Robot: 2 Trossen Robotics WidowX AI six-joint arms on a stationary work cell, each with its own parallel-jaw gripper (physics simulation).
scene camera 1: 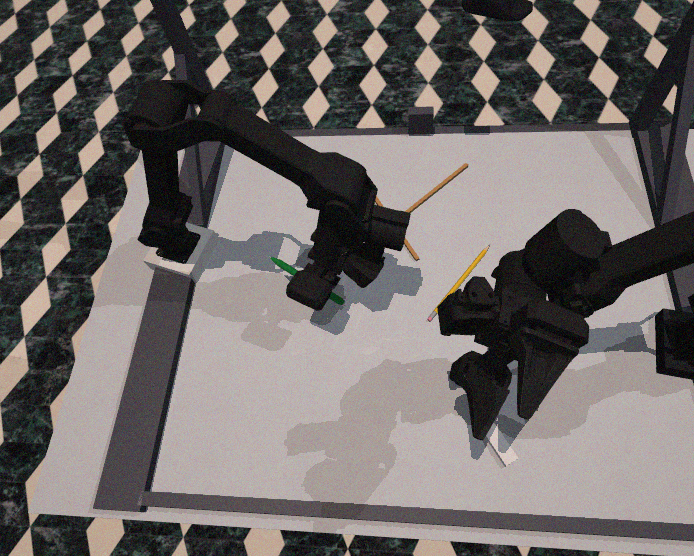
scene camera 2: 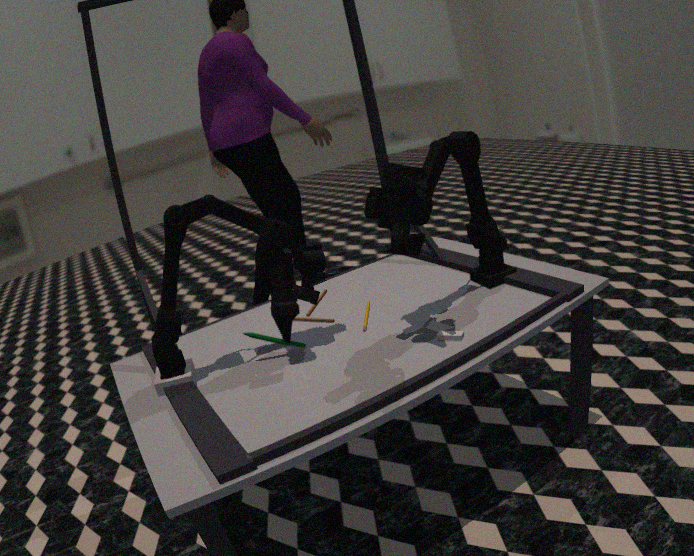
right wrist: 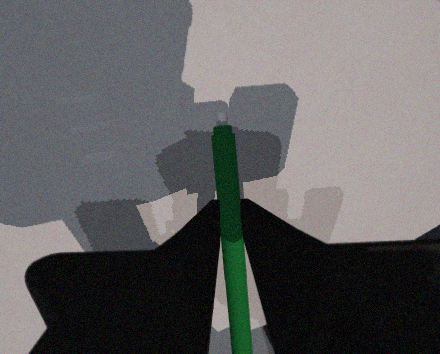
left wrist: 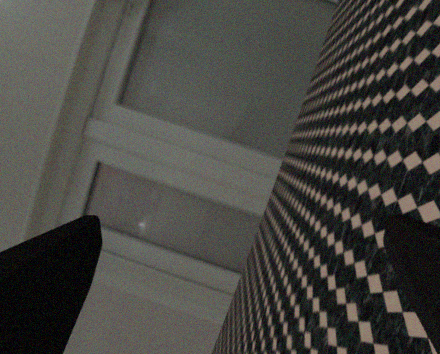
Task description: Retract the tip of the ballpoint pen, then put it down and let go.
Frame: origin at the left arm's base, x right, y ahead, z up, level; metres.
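Seen in the pictures: left gripper, between the fingertips: [scene camera 1: 499, 429] [scene camera 2: 424, 211] [left wrist: 245, 230]; right gripper, between the fingertips: [scene camera 2: 287, 342] [right wrist: 229, 207]; left arm's base, origin of its link: [scene camera 2: 492, 269]; right arm's base, origin of its link: [scene camera 1: 178, 245] [scene camera 2: 173, 371].
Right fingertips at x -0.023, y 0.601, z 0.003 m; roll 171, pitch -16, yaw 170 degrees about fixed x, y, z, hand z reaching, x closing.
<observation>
Pixels of each thing's top centre, then the offset from my right fingertips to it. "*": a spot on its surface instead.
- green ballpoint pen, a spot on its surface: [right wrist: 225, 175] * dx -0.002, dy -0.018, dz -0.003 m
- yellow pencil, centre of its top: [scene camera 1: 460, 279] [scene camera 2: 366, 312] dx +0.077, dy -0.230, dz -0.025 m
- small white block, centre of its top: [scene camera 1: 500, 443] [scene camera 2: 450, 333] dx -0.190, dy -0.325, dz -0.022 m
A green ballpoint pen [scene camera 1: 282, 264] [scene camera 2: 266, 338] [right wrist: 225, 175] is held low over the table, slanting, with its pointed end toward the picture's left in both scene views. In the right wrist view a small grey stub sticks out past its dark green end; the writing tip is too small to make out. My right gripper [scene camera 2: 286, 340] [right wrist: 229, 207] is shut on the pen, near the dark green part; its fingertips are hidden in scene camera 1. My left gripper [scene camera 1: 502, 427] [left wrist: 245, 230] is open and empty, away from the pen at the picture's right.
A yellow pencil [scene camera 1: 472, 268] [scene camera 2: 366, 315] lies between the grippers. Two brown sticks [scene camera 1: 438, 187] [scene camera 2: 315, 319] lie toward the back. A small white block [scene camera 1: 505, 454] [scene camera 2: 453, 335] is near the left gripper. Dark rails [scene camera 1: 141, 393] edge the table. A person [scene camera 2: 234, 95] is behind the table.
</observation>
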